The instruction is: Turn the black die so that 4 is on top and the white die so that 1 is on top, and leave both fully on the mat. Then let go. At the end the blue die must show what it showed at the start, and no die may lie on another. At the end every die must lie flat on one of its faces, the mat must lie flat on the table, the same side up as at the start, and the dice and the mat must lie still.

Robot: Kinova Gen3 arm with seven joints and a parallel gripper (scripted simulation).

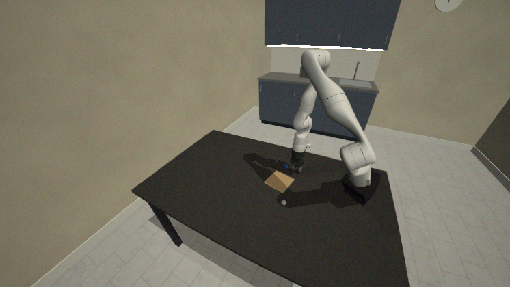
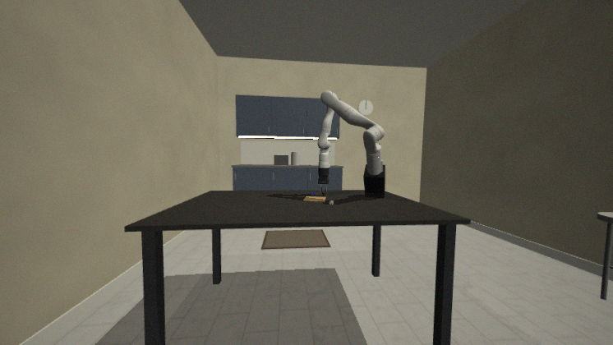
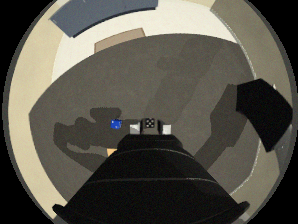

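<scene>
Now: hand 4 cm above the black die. The rest, counted from my hand: white die 27 cm to the left, 4 cm below, 4 cm behind; tan mat 13 cm to the left, 6 cm ahead, 4 cm below; blue die 8 cm ahead, 4 cm below, 1 cm to the right.
</scene>
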